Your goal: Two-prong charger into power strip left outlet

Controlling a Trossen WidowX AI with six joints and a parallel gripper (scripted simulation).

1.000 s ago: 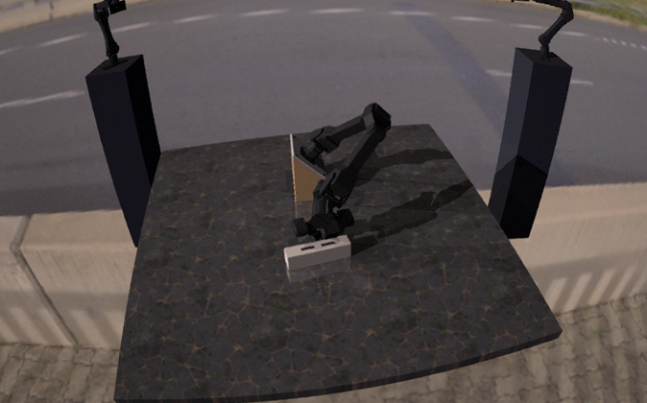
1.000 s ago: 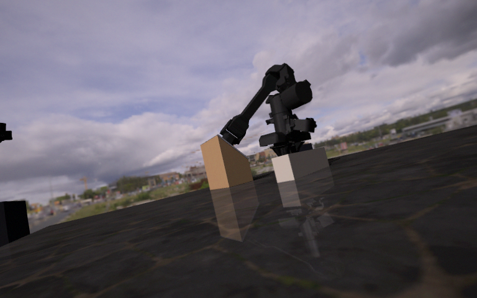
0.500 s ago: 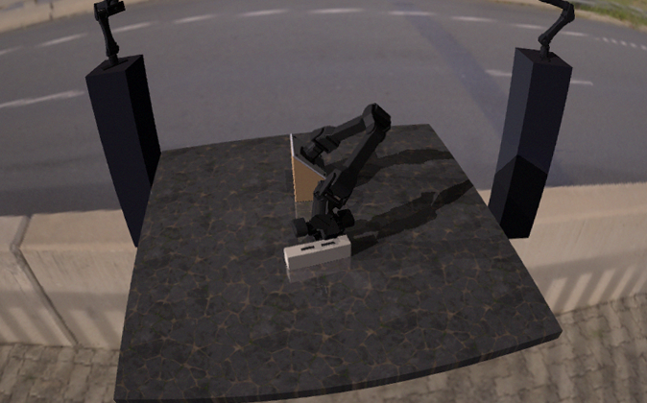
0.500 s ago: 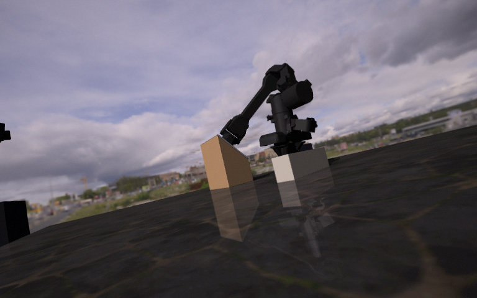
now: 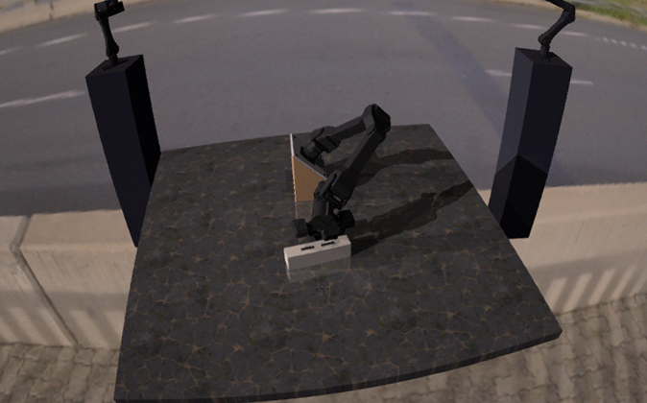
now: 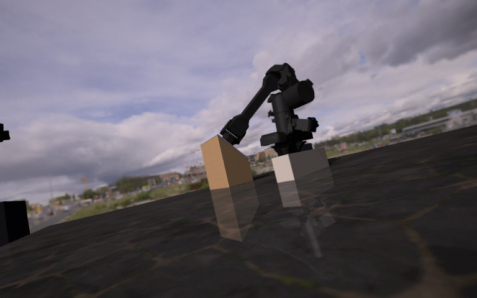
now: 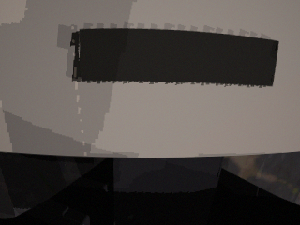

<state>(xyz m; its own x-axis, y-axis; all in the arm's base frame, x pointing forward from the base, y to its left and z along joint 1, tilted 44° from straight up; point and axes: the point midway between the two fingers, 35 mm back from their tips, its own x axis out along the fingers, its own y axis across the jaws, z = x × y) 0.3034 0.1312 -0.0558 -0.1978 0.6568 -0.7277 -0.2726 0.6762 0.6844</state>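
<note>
Right now my gripper tip is 2 cm short of the black two-prong charger and 1 cm below it.
</note>
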